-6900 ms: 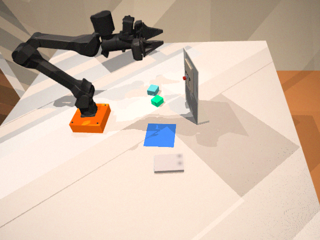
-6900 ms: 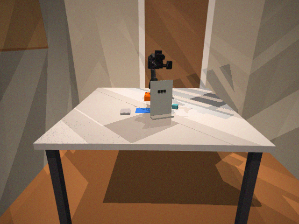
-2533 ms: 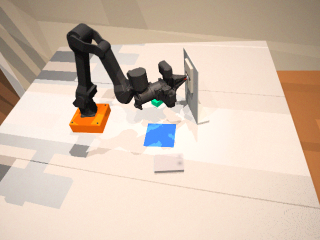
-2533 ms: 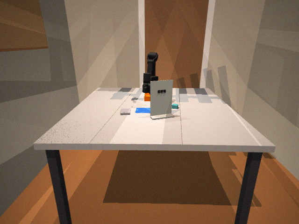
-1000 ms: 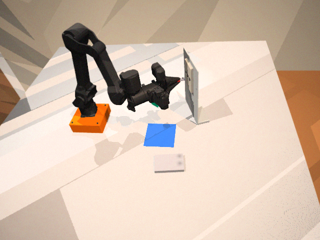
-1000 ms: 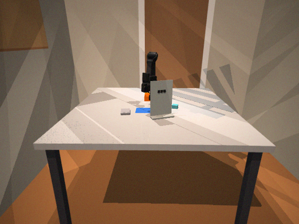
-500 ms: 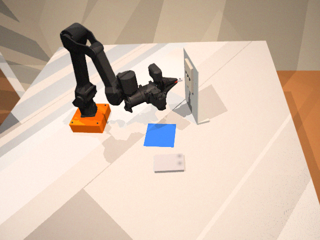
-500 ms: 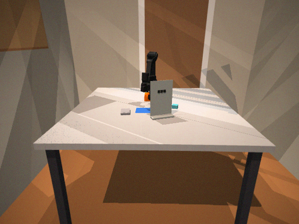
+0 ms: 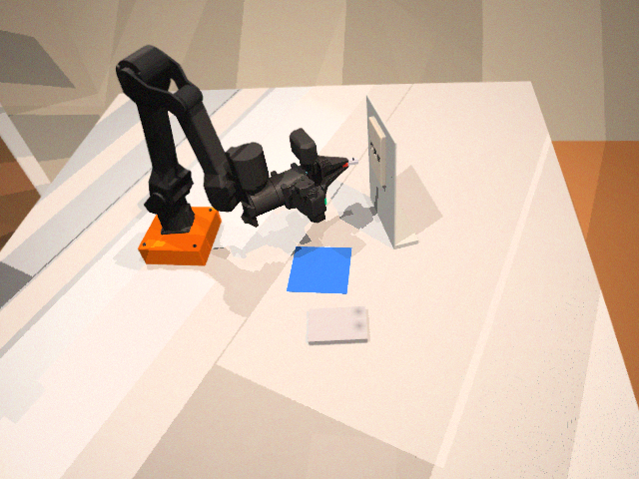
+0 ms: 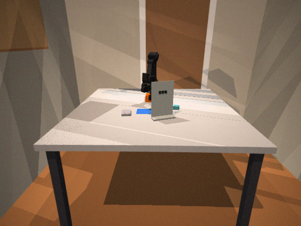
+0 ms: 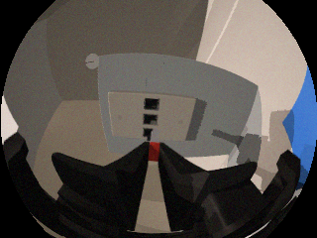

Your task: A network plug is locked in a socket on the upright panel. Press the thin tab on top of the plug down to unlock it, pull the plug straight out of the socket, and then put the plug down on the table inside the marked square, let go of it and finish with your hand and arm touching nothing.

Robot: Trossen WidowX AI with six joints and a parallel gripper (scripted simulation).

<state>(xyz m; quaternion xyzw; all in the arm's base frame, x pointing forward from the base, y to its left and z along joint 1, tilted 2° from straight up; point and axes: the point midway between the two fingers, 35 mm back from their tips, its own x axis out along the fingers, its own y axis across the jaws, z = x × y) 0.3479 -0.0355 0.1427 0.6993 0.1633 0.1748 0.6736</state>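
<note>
Right now my gripper tip is 19 cm above the blue marked square, 10 cm to the left of it and 7 cm past it. From my gripper tip the other things lie so: green cube 17 cm below, 9 cm to the left, 8 cm behind; then upright panel 7 cm below, 7 cm ahead, 2 cm to the left; then network plug right at my gripper tip.
</note>
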